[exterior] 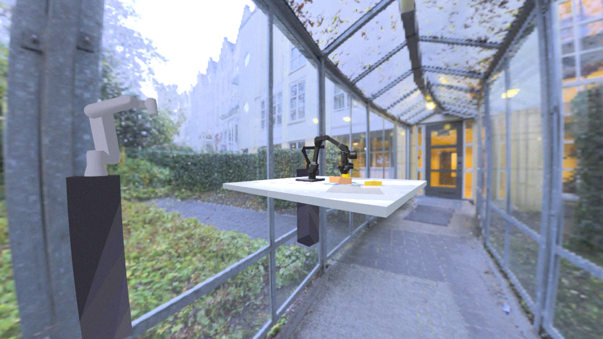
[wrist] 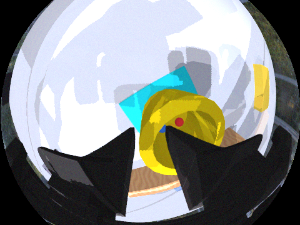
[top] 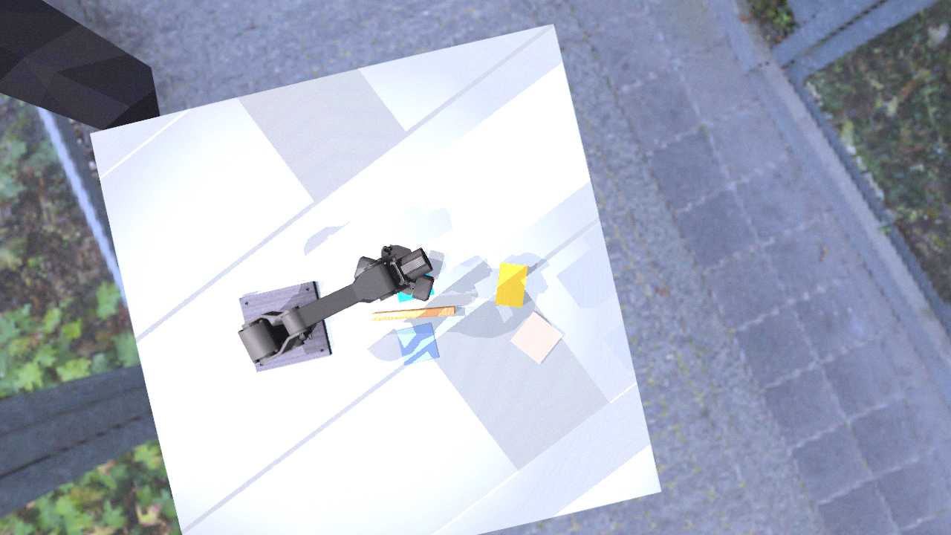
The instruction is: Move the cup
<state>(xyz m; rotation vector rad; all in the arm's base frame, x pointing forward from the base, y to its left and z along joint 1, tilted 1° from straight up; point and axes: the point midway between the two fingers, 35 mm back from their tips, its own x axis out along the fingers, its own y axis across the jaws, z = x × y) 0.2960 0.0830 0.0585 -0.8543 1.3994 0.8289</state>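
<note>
The yellow cup is 20 mm ahead of my gripper tip, 10 mm to the right of it and 10 mm below it. The rest, counted from my gripper tip: white square: 320 mm ahead, 230 mm to the right, 40 mm below; then pale blue pad: 180 mm to the right, 50 mm below, 10 mm ahead; then yellow block: 280 mm ahead, 80 mm to the right, 30 mm below.
</note>
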